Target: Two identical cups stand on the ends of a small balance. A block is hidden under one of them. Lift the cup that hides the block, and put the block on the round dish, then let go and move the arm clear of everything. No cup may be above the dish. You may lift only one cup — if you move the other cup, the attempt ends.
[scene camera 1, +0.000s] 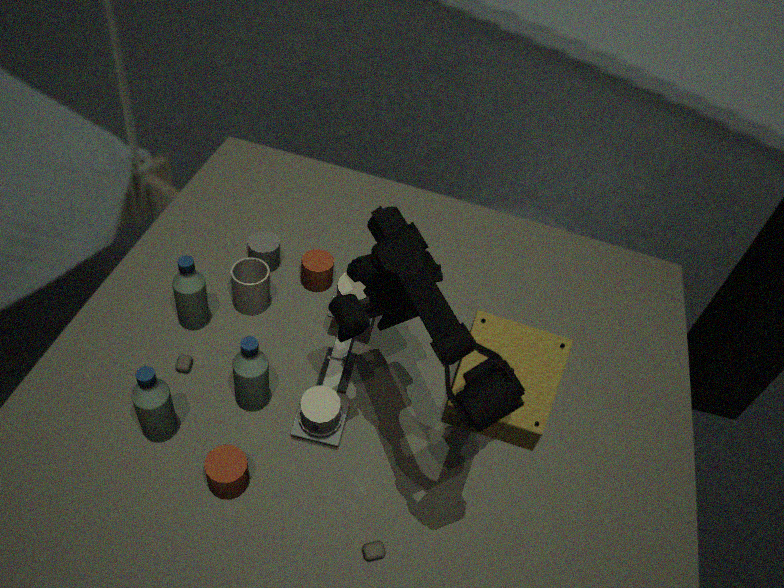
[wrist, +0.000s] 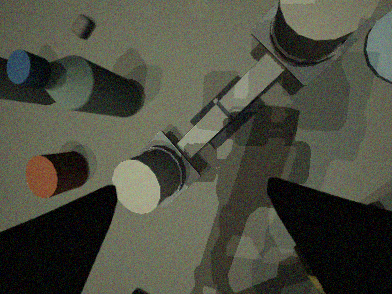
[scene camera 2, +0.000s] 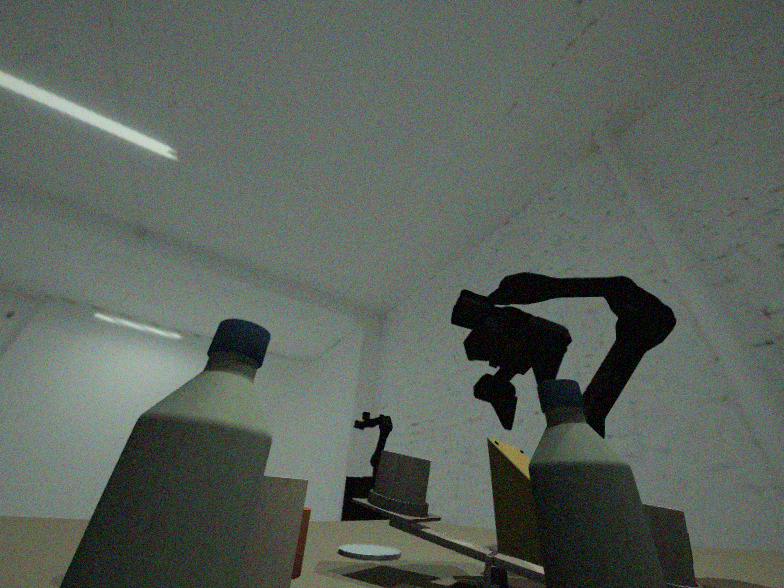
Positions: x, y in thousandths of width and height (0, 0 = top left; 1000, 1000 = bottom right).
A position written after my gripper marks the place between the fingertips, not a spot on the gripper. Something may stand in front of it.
My gripper (scene camera 2: 670, 703) is open, with nothing in its grasp. I also see a balance beam (scene camera 1: 381, 730).
The balance beam is seen too in the wrist view (wrist: 698, 216). My gripper is seen too in scene camera 1 (scene camera 1: 459, 569) and in the wrist view (wrist: 496, 645).
